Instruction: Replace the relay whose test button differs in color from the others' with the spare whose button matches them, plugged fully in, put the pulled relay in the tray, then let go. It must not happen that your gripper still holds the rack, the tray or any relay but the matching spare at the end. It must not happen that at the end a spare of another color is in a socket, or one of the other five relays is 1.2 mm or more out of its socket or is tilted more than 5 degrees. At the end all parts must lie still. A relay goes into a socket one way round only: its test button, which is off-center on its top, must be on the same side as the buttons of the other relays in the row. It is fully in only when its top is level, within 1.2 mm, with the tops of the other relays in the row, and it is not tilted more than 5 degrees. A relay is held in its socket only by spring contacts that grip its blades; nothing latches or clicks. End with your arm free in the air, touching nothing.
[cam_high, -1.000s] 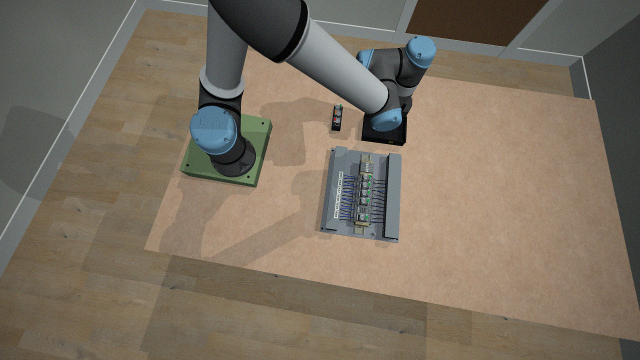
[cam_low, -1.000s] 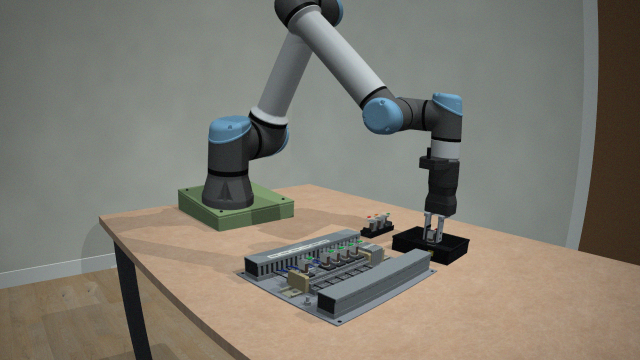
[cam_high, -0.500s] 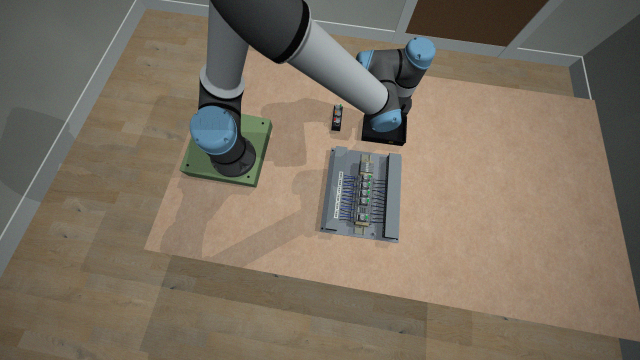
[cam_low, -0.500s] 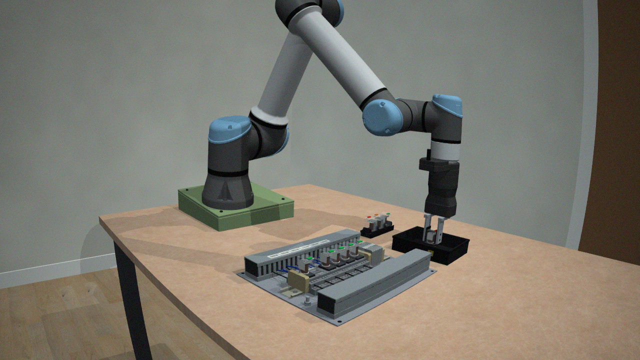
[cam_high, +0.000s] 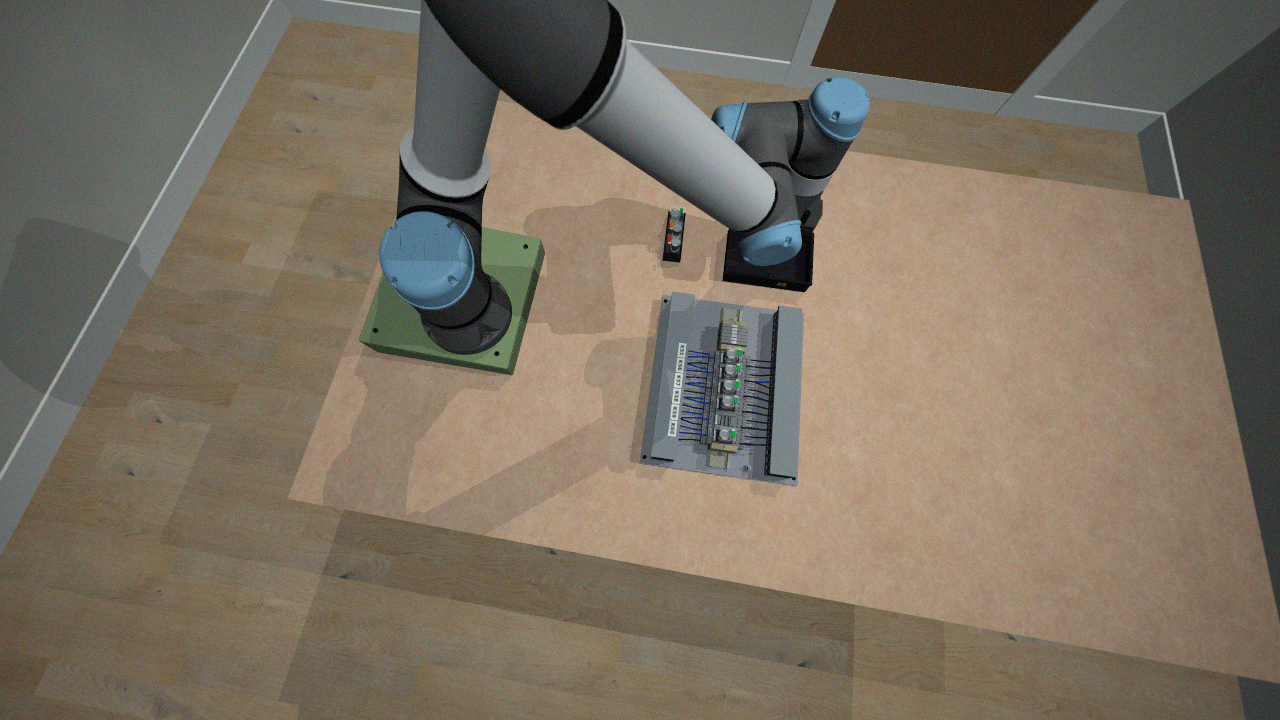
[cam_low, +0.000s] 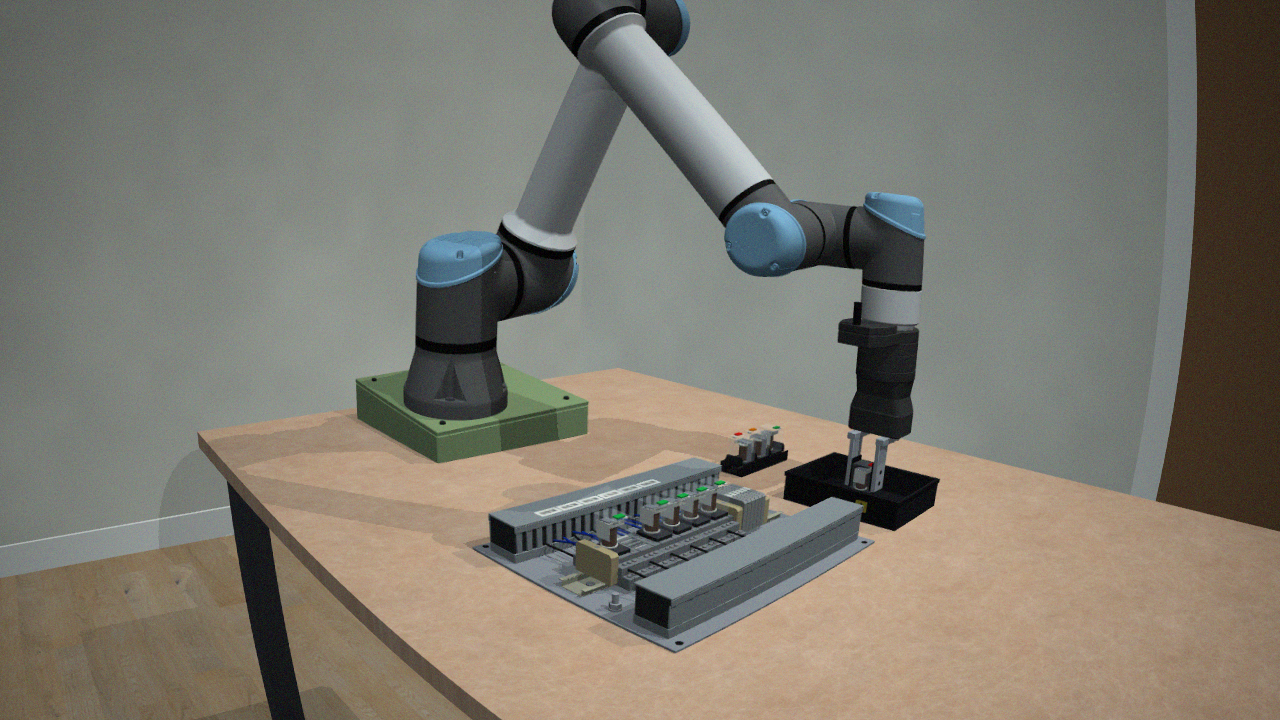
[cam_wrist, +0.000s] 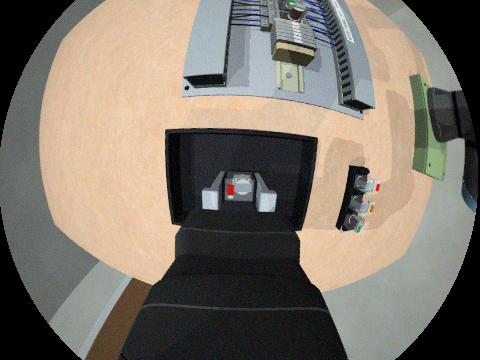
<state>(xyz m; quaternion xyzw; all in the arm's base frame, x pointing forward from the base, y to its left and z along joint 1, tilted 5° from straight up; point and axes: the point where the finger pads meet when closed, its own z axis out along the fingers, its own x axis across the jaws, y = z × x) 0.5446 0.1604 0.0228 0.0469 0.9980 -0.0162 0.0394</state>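
Right now the black tray is 2 cm below my hand.
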